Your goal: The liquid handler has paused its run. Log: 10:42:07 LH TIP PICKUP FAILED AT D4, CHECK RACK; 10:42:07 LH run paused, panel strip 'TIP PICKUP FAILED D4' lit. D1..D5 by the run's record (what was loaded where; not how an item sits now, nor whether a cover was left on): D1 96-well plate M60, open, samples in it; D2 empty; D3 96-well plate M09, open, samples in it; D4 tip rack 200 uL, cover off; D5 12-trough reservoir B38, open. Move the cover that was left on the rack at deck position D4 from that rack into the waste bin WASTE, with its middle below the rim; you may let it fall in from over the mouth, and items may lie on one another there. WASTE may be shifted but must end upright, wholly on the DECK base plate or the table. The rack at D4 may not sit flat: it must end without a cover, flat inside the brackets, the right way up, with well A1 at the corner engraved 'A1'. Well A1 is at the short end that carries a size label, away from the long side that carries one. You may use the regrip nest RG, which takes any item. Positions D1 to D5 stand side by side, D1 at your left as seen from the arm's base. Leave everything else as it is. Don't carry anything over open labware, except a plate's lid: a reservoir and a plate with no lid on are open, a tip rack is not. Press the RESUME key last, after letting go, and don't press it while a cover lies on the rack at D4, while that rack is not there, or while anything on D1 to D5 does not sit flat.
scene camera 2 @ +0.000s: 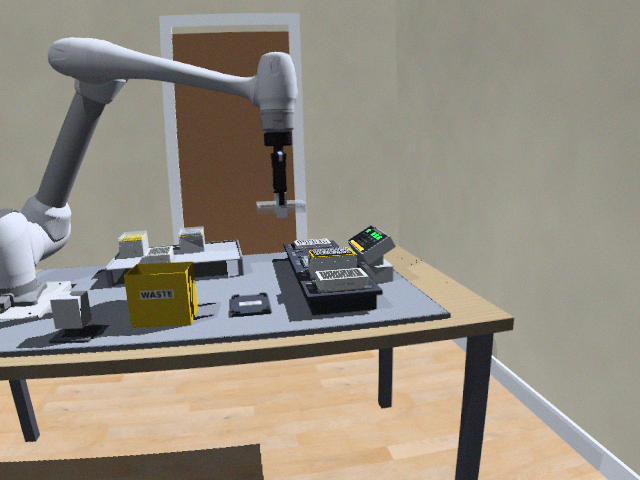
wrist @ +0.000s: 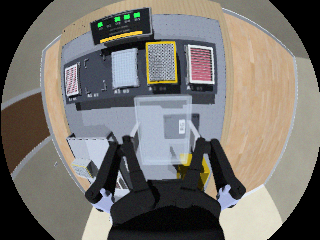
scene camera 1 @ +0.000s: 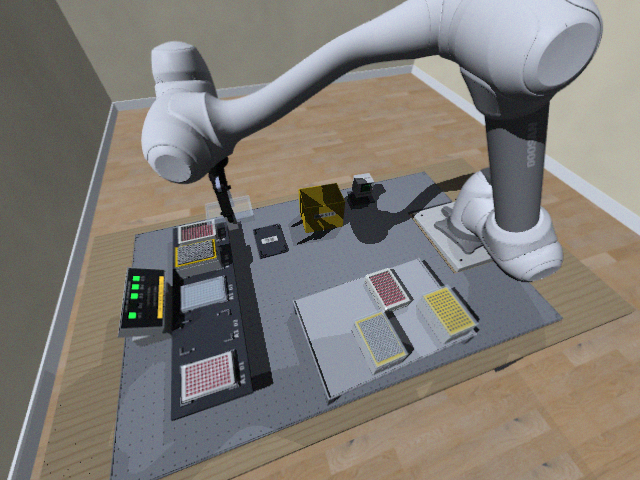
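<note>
The wrist view gives you the gripper, and scene camera 1 has the gripper in it as well. There's a yellow waste bin in the pictures too, along with the gripper.
</note>
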